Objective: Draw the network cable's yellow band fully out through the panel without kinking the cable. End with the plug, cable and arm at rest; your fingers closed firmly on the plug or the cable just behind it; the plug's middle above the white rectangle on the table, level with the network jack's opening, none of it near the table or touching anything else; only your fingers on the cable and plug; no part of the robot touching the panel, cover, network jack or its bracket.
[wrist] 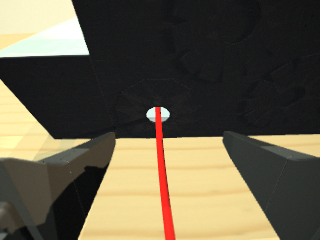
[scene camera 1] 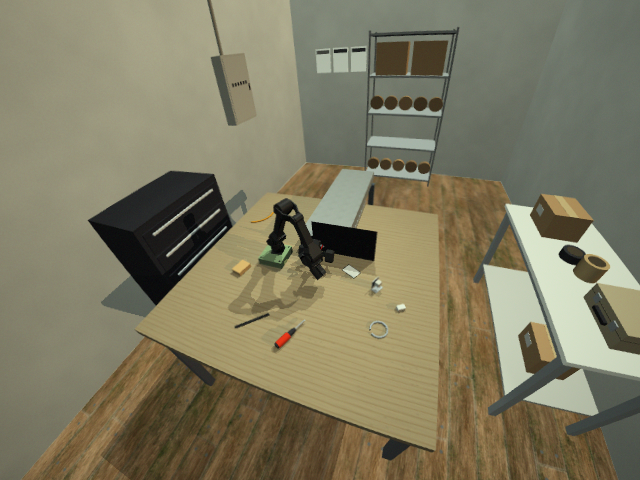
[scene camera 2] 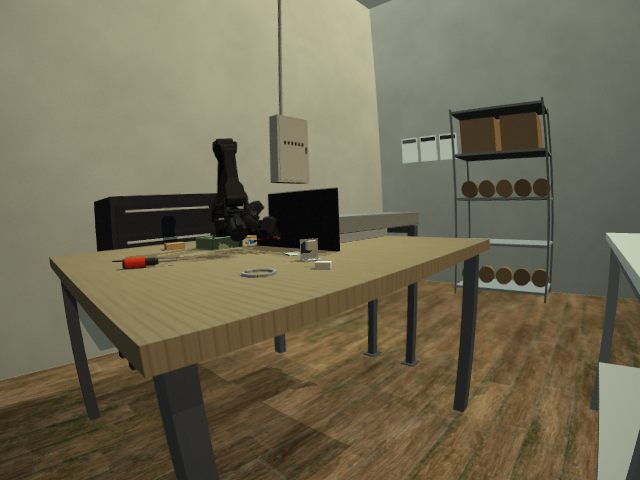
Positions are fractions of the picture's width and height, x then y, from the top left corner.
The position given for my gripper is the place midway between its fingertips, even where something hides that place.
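Observation:
What I see here is my gripper (scene camera 2: 0.43, 0.49), and the wrist view gives me the gripper (wrist: 0.53, 0.57) as well.

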